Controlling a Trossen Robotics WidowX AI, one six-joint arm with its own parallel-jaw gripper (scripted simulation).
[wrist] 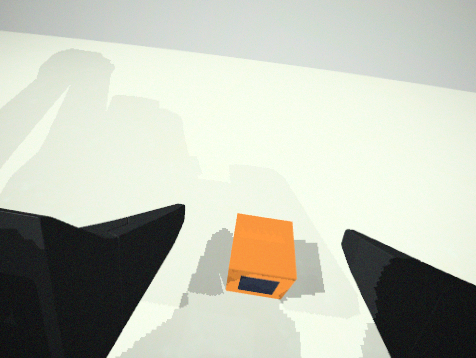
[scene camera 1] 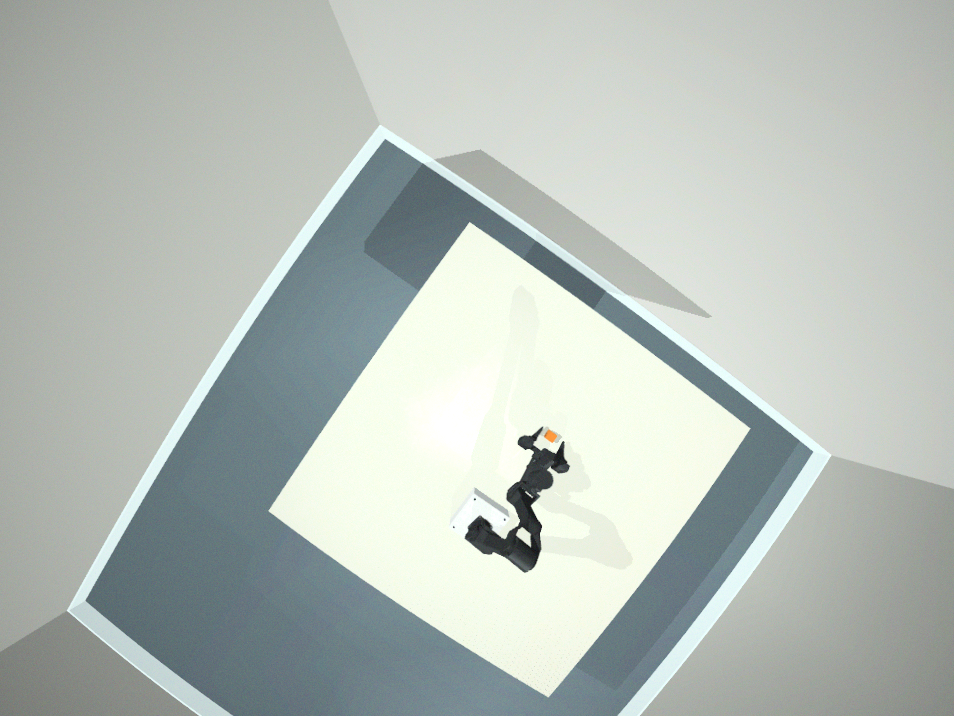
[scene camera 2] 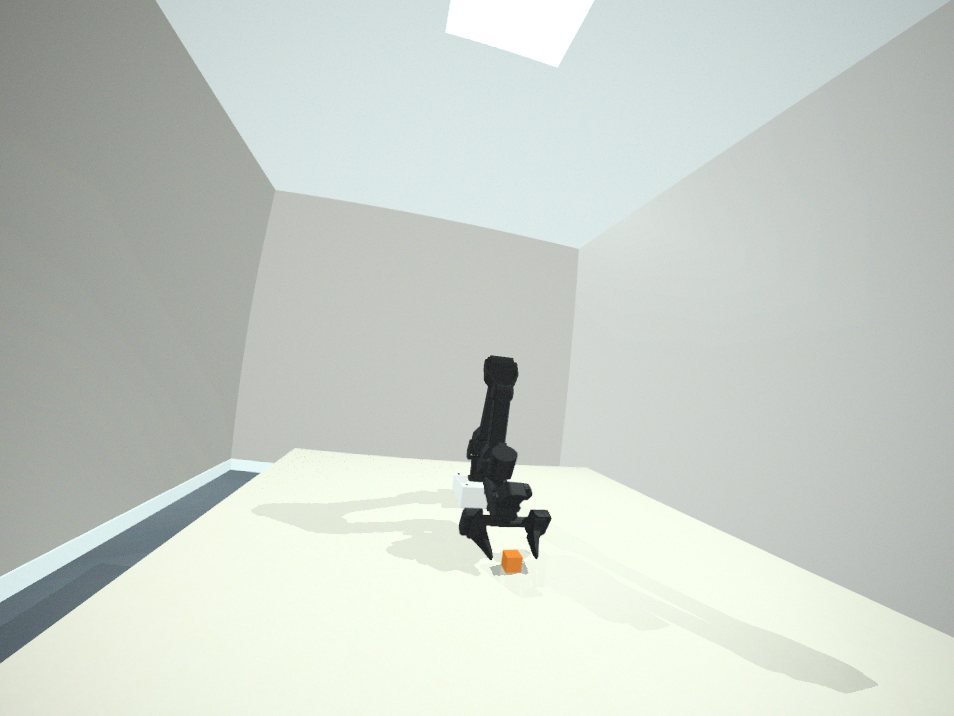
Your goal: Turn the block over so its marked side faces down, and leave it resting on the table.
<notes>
My gripper point(scene camera 2: 514, 558) is open, with nothing in its grasp. I also see an orange block point(wrist: 262, 262).
My gripper is seen too in the wrist view point(wrist: 263, 224) and in scene camera 1 point(scene camera 1: 553, 433).
</notes>
